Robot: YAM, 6 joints.
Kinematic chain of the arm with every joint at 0, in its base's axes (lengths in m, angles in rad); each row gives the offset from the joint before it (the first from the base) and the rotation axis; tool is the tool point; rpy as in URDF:
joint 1: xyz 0 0 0.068 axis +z
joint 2: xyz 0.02 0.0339 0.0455 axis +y
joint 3: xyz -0.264 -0.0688 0 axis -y
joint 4: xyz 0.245 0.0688 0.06 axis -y
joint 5: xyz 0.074 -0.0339 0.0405 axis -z
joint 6: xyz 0.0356 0 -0.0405 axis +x
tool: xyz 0 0 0 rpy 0 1.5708 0
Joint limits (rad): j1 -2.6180..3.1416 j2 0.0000..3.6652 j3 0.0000..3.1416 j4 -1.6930..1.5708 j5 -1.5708..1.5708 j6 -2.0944..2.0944
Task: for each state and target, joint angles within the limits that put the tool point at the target. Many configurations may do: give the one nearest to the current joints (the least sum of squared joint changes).
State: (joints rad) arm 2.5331 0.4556 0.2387 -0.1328 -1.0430 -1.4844
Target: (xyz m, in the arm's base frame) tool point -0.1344 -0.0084 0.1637
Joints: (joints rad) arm 2.9729 0.6424 0.1703 -0.1039 -1.0480 -1.4844
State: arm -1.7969 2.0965 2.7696 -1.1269 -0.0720 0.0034
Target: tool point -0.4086 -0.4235 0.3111
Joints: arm -2.3401 2.6684 2.8688 -0.4801 -0.0294 0.0034
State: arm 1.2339 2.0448 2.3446 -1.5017 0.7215 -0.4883
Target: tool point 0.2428 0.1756 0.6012
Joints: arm 0.7028 1.8787 2.8121 -0.8987 0.6999 -0.4883
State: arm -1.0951 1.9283 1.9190 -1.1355 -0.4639 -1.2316
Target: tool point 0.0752 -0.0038 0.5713
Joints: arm -0.3782 1.1170 2.1690 -1.2735 -0.7487 -1.2316
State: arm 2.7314 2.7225 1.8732 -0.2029 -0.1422 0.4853
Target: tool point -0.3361 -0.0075 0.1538
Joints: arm 3.1416 1.8528 1.1820 -0.7762 -0.2122 0.4853
